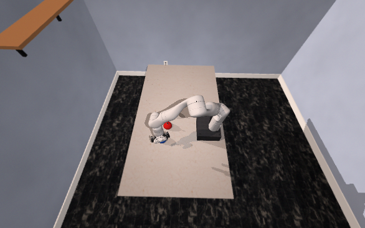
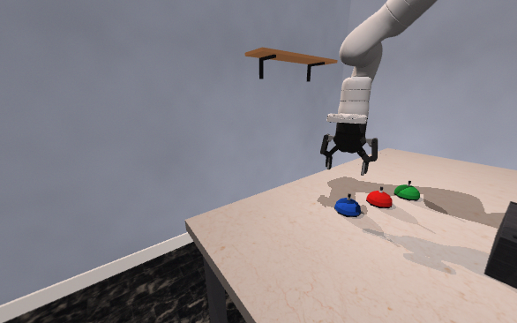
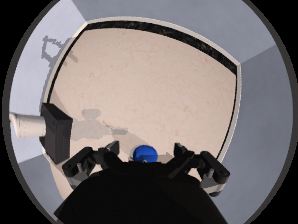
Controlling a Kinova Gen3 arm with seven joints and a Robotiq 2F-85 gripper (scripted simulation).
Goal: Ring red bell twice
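My gripper is now 10 mm short of the red bell, 240 mm to the left of it and 140 mm above it. From my hand the other things lie so: blue bell (30 mm ahead, 90 mm to the right, 140 mm below); green bell (20 mm behind, 390 mm to the right, 140 mm below).
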